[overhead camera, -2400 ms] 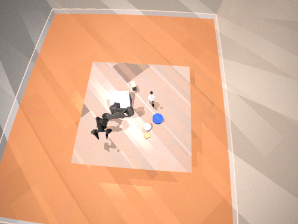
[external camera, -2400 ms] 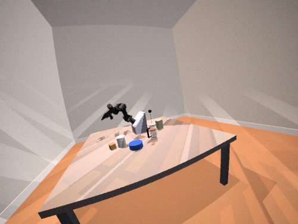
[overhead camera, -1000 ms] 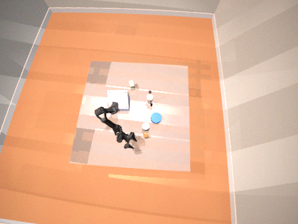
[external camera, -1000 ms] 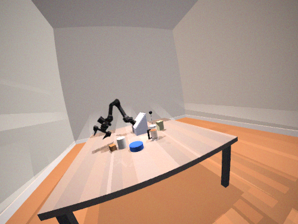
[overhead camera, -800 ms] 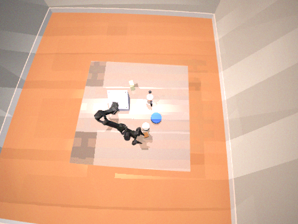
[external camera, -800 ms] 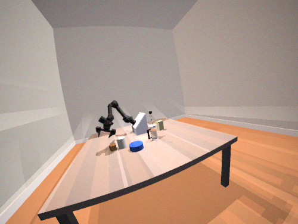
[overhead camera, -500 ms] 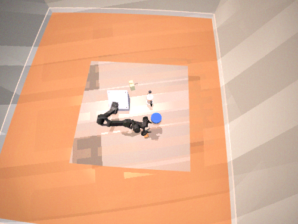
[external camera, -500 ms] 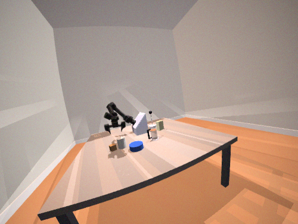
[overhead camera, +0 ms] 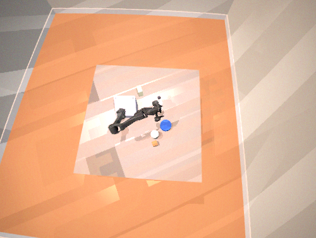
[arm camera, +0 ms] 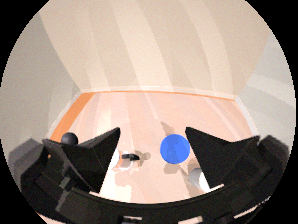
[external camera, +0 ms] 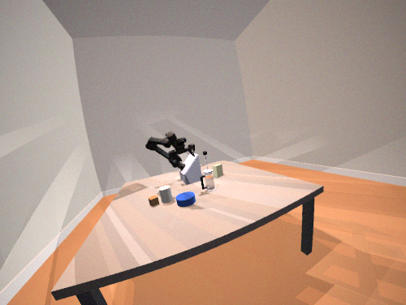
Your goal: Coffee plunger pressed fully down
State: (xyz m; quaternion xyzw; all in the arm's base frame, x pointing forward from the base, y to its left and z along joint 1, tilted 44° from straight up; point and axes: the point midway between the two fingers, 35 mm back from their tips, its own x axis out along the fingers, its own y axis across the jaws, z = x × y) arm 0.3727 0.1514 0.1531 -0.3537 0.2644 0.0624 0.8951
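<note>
The glass coffee press is 130 mm below my gripper tip, 110 mm to the left of it and 60 mm behind it. Round my gripper tip: white mug 220 mm below, 190 mm to the right, 60 mm behind; then small brown block 280 mm to the right, 240 mm below, 40 mm behind.
</note>
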